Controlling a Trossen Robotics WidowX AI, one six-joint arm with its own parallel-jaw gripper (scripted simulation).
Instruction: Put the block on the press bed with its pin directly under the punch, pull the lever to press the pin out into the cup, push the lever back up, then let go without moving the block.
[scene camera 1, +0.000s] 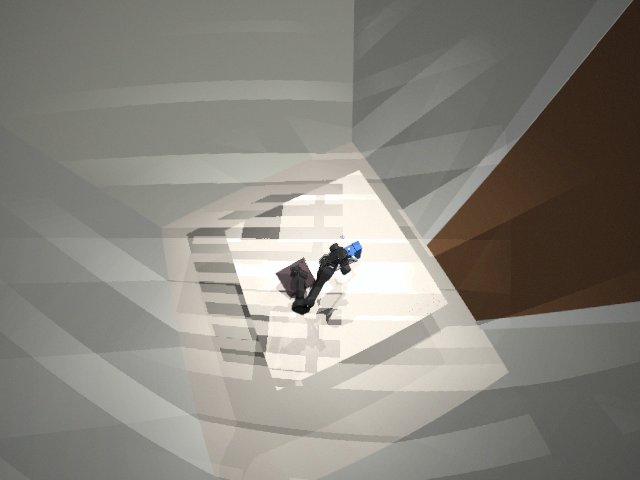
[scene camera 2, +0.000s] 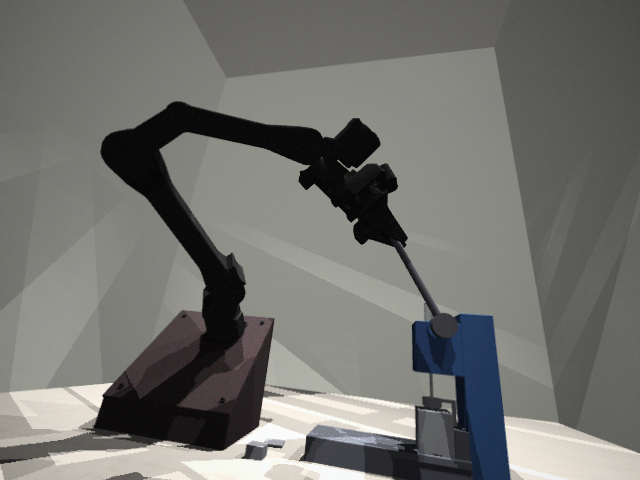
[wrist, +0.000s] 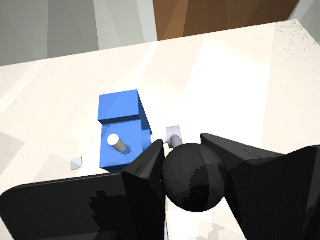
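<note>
Looking at the press lever (scene camera 2: 443, 325), I find that the wrist view also gives me the lever (wrist: 194, 178). My gripper (scene camera 2: 405, 244) is there for me to see as well, and in the wrist view I can again see the gripper (wrist: 181, 142).
</note>
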